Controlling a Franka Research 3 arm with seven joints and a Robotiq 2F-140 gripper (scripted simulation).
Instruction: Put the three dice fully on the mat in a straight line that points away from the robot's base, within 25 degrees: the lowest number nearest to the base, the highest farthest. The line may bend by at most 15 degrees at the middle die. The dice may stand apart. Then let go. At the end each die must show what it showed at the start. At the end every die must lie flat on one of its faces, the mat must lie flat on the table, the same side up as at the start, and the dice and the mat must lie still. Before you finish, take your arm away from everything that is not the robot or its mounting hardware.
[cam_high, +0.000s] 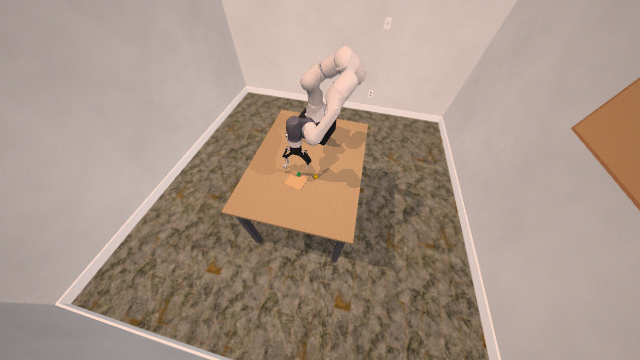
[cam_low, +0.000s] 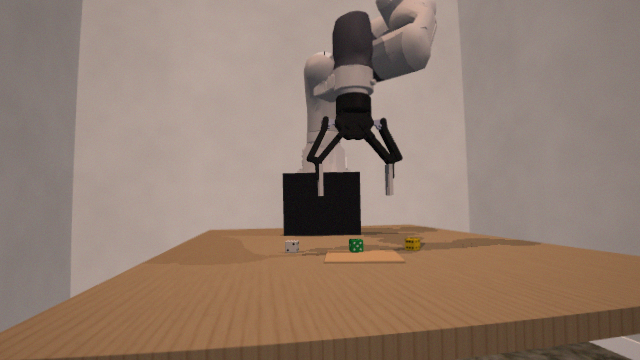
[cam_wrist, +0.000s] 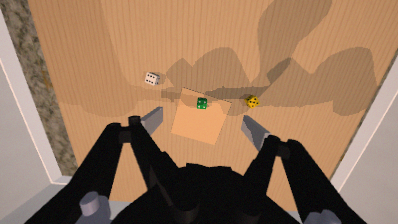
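The yellow die lies 3 cm behind my hand, 13 cm to the left of it and 12 cm below it. Also, from my hand: tan mat 4 cm ahead, 13 cm below; white die 4 cm behind, 13 cm to the right, 12 cm below; green die 11 cm below.
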